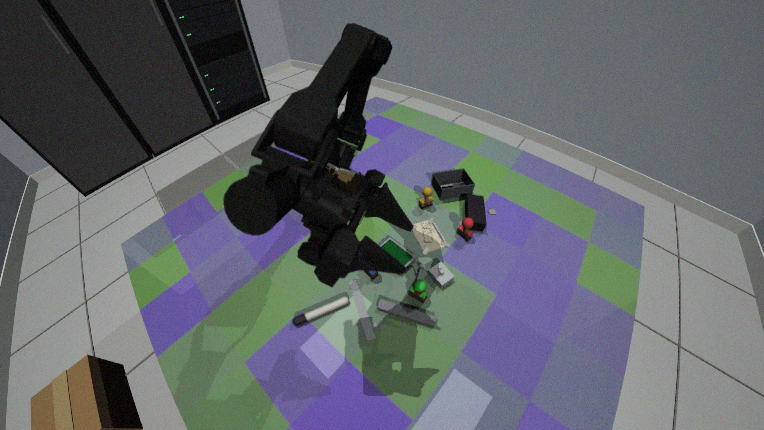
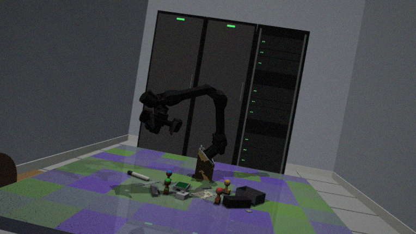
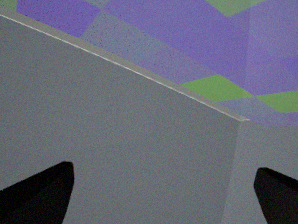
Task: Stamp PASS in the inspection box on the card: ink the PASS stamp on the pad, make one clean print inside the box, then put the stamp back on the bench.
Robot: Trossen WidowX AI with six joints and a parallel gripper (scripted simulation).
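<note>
Now: gripper tip 240 mm above the green-knobbed stamp and 60 mm to the right of it. Also, from my gripper tip: ruler (260 mm below, 80 mm behind, 50 mm to the right); grey bar (250 mm below, 10 mm ahead); blue-knobbed stamp (240 mm below, 130 mm behind, 30 mm to the left).
</note>
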